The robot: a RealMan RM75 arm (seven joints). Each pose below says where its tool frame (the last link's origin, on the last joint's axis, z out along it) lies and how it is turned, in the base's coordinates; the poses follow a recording.
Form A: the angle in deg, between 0 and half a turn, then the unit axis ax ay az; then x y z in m.
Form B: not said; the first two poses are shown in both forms.
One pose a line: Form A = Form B
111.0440, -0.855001, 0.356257, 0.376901, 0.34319, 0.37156, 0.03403 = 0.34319, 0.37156, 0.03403, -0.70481, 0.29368, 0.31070, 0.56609
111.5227, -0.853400, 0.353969, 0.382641, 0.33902, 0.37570, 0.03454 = 0.33902, 0.37570, 0.03454, -0.70551, 0.29263, 0.31633, 0.56264
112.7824, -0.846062, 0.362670, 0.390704, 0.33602, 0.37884, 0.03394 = 0.33602, 0.37884, 0.03394, -0.70463, 0.30204, 0.32539, 0.55352
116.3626, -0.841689, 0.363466, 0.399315, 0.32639, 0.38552, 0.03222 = 0.32639, 0.38552, 0.03222, -0.71520, 0.30884, 0.33931, 0.52723
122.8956, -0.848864, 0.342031, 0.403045, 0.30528, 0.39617, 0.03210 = 0.30528, 0.39617, 0.03210, -0.74563, 0.30043, 0.35403, 0.47796
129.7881, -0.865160, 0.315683, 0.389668, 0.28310, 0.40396, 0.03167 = 0.28310, 0.40396, 0.03167, -0.78342, 0.28586, 0.35285, 0.42429
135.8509, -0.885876, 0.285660, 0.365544, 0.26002, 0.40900, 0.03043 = 0.26002, 0.40900, 0.03043, -0.82094, 0.26472, 0.33875, 0.37581
